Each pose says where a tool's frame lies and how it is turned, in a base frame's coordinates. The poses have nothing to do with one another.
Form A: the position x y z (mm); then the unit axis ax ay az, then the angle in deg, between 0 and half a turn.
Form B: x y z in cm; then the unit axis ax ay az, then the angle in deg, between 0 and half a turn. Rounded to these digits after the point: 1 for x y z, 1 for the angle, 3 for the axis.
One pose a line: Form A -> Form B
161 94 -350 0.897 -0.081 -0.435 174.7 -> 16.1 9.4 -35.0 0.897 -0.081 -0.435 174.7
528 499 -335 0.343 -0.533 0.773 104.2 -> 52.8 49.9 -33.5 0.343 -0.533 0.773 104.2
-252 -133 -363 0.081 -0.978 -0.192 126.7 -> -25.2 -13.3 -36.3 0.081 -0.978 -0.192 126.7
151 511 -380 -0.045 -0.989 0.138 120.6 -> 15.1 51.1 -38.0 -0.045 -0.989 0.138 120.6
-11 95 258 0.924 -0.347 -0.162 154.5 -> -1.1 9.5 25.8 0.924 -0.347 -0.162 154.5
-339 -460 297 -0.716 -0.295 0.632 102.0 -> -33.9 -46.0 29.7 -0.716 -0.295 0.632 102.0
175 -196 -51 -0.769 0.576 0.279 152.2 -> 17.5 -19.6 -5.1 -0.769 0.576 0.279 152.2
